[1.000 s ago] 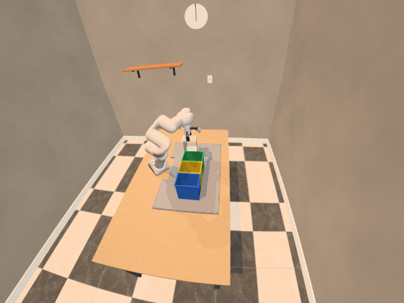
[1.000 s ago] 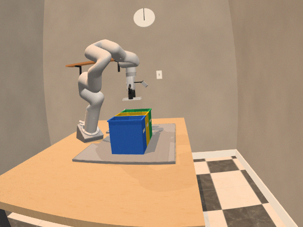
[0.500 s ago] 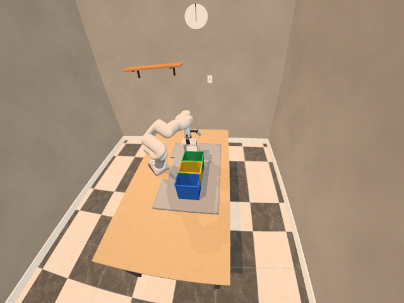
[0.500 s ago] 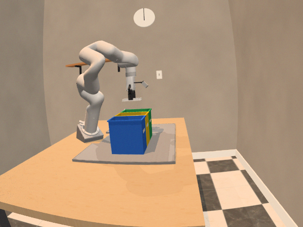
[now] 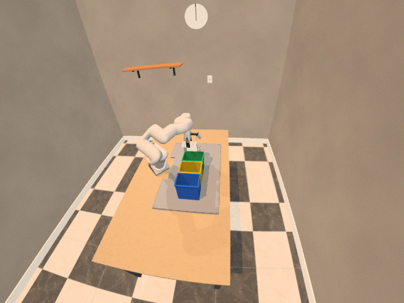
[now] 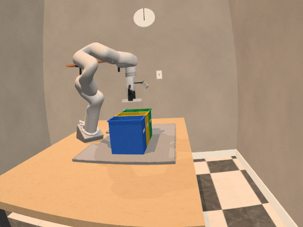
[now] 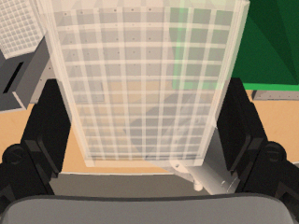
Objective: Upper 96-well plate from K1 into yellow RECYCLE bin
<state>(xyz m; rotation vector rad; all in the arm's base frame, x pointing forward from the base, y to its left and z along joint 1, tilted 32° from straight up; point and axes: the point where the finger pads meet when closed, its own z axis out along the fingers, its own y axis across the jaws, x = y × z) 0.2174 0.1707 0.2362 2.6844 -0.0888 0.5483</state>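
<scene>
Right now my hand is 230 mm to the left of the yellow bin, 160 mm above it and 10 mm short of it.
</scene>
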